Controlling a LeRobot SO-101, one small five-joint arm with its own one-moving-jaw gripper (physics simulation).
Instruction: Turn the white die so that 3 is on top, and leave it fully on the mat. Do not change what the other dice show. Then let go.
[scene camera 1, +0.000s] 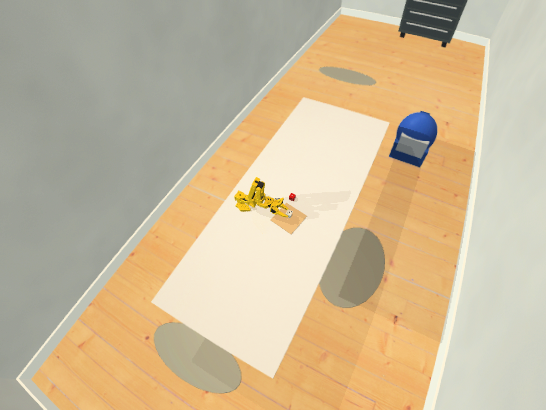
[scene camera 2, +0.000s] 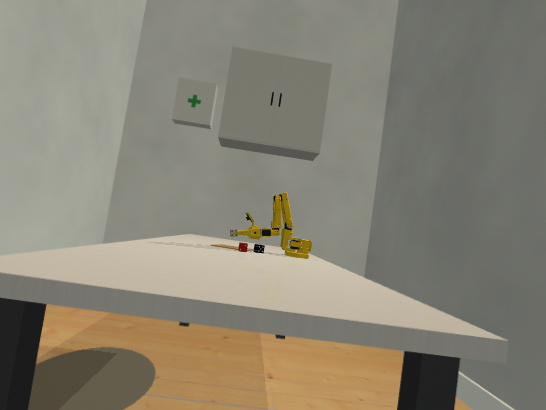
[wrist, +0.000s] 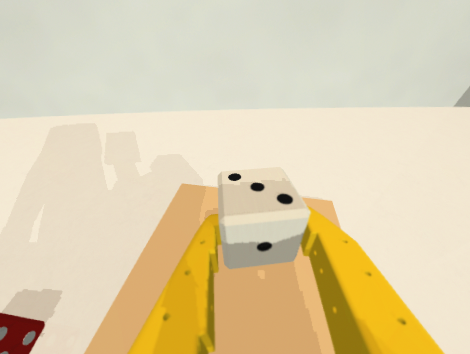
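Seen in the pictures: hand, its tool point: (scene camera 1: 289, 211) (scene camera 2: 235, 232) (wrist: 221, 224); arm's base, origin of its link: (scene camera 1: 249, 205) (scene camera 2: 291, 255).
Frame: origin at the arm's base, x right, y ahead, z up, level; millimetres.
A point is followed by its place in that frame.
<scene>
The white die (scene camera 1: 289, 213) @(y 245, x -11, z 73 mm) (scene camera 2: 233, 233) @(y 241, x -32, z 56 mm) (wrist: 265, 215) @(y 228, x -16, z 74 mm) is held above the mat. In the wrist view its upper face shows 3 and the face toward the camera shows 1. My gripper (scene camera 1: 288, 214) @(y 235, x -32, z 59 mm) (scene camera 2: 235, 233) (wrist: 264, 235) @(y 235, x -32, z 59 mm) is shut on the white die, with a jaw pressing on each side. The arm's last part lies about level in the second scene view, and the die is raised clear of the table. The orange-tan mat (scene camera 1: 291, 228) @(y 276, x 28, z 4 mm) (scene camera 2: 218, 245) @(y 288, x -65, z 4 mm) (wrist: 150, 265) @(y 239, x -82, z 4 mm) lies below the die.
A red die (scene camera 1: 292, 197) @(y 202, x -135, z 30 mm) (scene camera 2: 243, 247) @(y 194, x -161, z 15 mm) (wrist: 22, 332) @(y 205, x -131, z 13 mm) stands on the white table (scene camera 1: 240, 270) @(y 158, x 346, z 0 mm) (scene camera 2: 210, 280) @(y 231, x -880, z 0 mm) (wrist: 390, 150) @(y 371, x 174, z 0 mm) beside the mat. A black die (scene camera 2: 259, 248) @(y 135, x -98, z 17 mm) stands between the red die and the arm's base in the second scene view.
</scene>
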